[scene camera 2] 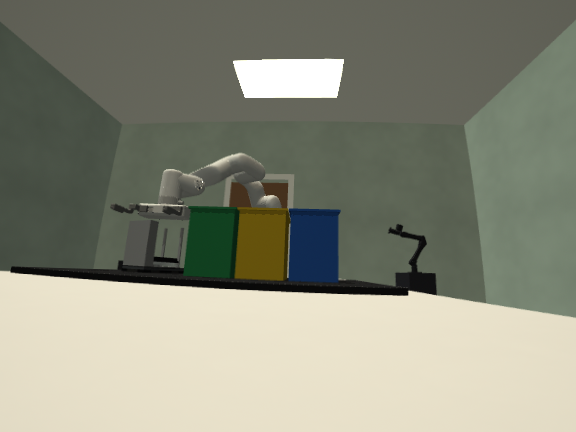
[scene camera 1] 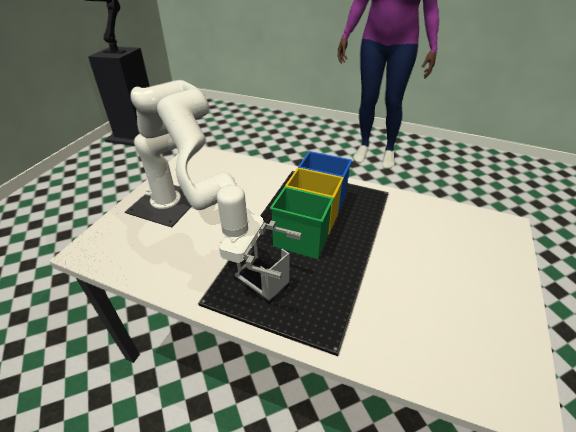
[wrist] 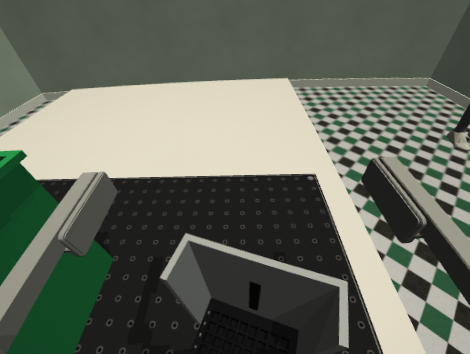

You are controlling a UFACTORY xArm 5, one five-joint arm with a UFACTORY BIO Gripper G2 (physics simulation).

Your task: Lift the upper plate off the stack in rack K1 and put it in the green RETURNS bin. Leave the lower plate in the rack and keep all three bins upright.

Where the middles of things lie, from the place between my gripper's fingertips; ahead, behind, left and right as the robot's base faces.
Right now the green returns bin (scene camera 2: 211, 249) is 2 cm behind my hand, 24 cm to the left of it and 9 cm below it. The rest, counted from my hand: blue bin (scene camera 2: 313, 257): 1 cm ahead, 50 cm to the left, 9 cm below; then yellow bin (scene camera 2: 262, 247): 1 cm behind, 37 cm to the left, 9 cm below.
